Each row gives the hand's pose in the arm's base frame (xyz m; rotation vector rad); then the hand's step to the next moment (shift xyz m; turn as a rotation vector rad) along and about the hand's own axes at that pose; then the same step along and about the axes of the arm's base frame.
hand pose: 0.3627 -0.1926 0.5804 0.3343 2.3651 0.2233
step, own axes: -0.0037 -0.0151 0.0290 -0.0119 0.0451 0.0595
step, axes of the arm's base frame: 0.0199 -0.0136 -0.0224 0.0573 0.0432 -0.0238
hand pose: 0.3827 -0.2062 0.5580 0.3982 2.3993 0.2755
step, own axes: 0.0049 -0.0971 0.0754 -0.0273 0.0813 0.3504
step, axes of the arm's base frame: 0.0258 -0.0818 -0.0882 0.2678 0.0979 -0.2210
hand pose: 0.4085 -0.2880 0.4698 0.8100 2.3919 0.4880
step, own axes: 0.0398 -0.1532 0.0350 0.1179 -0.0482 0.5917
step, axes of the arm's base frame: -0.0718 -0.0841 -0.1185 0.2630 0.1313 -0.5291
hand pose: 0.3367 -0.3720 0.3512 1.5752 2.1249 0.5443
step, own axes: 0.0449 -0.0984 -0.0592 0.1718 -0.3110 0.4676
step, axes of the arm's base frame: -0.1222 0.0129 -0.0103 -0.0273 0.1043 -0.5773
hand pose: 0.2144 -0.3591 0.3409 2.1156 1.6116 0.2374
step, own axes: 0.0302 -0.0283 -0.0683 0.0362 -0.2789 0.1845
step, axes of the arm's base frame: -0.0433 0.0519 0.0425 -0.1551 0.0429 -0.2954
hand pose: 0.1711 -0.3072 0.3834 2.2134 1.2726 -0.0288
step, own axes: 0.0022 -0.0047 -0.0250 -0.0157 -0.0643 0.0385
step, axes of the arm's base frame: -0.0090 0.0158 0.0179 -0.0499 -0.0070 -0.0577
